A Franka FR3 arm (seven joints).
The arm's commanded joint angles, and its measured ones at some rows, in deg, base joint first. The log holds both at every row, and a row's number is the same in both.
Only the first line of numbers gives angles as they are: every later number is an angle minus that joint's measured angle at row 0.
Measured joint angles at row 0:
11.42, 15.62, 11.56, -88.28, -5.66, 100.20, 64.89
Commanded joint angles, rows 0 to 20:
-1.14, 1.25, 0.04, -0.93, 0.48, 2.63, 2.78
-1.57, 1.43, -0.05, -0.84, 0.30, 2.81, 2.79
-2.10, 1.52, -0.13, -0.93, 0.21, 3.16, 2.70
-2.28, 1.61, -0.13, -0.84, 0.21, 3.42, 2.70
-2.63, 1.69, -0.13, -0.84, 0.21, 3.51, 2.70
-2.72, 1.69, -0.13, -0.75, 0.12, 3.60, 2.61
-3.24, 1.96, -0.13, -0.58, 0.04, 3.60, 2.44
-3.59, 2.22, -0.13, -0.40, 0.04, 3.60, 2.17
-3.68, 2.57, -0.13, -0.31, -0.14, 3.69, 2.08
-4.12, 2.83, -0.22, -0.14, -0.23, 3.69, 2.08
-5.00, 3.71, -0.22, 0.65, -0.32, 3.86, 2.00
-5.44, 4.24, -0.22, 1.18, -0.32, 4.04, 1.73
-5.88, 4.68, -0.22, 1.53, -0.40, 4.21, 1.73
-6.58, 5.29, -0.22, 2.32, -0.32, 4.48, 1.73
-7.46, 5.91, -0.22, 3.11, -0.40, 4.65, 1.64
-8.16, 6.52, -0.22, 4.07, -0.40, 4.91, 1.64
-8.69, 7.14, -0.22, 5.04, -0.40, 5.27, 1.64
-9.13, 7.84, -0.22, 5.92, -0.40, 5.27, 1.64
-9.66, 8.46, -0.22, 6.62, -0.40, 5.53, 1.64
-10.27, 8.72, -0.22, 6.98, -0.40, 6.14, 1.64
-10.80, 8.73, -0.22, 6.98, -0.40, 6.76, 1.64
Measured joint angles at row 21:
-8.83, 6.45, -0.95, 4.09, -0.06, 4.98, 1.51
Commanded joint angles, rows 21 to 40:
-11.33, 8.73, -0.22, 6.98, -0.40, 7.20, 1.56
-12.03, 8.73, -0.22, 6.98, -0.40, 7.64, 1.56
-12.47, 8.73, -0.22, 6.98, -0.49, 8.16, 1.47
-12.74, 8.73, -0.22, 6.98, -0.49, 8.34, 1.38
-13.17, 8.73, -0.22, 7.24, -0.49, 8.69, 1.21
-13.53, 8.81, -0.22, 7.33, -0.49, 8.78, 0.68
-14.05, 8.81, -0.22, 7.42, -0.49, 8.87, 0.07
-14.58, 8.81, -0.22, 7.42, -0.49, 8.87, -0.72
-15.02, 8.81, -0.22, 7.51, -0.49, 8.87, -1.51
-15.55, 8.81, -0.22, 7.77, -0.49, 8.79, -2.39
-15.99, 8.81, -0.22, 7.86, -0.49, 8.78, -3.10
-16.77, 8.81, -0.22, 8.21, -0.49, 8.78, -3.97
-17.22, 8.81, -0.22, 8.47, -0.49, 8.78, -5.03
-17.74, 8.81, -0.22, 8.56, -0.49, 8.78, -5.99
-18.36, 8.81, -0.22, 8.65, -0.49, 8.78, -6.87
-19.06, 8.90, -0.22, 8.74, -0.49, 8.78, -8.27
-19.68, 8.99, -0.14, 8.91, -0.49, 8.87, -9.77
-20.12, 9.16, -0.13, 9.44, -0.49, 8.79, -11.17
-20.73, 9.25, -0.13, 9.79, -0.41, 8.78, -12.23
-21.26, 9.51, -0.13, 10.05, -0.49, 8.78, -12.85
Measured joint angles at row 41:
-18.84, 7.85, -0.97, 7.63, -0.11, 8.20, -9.08
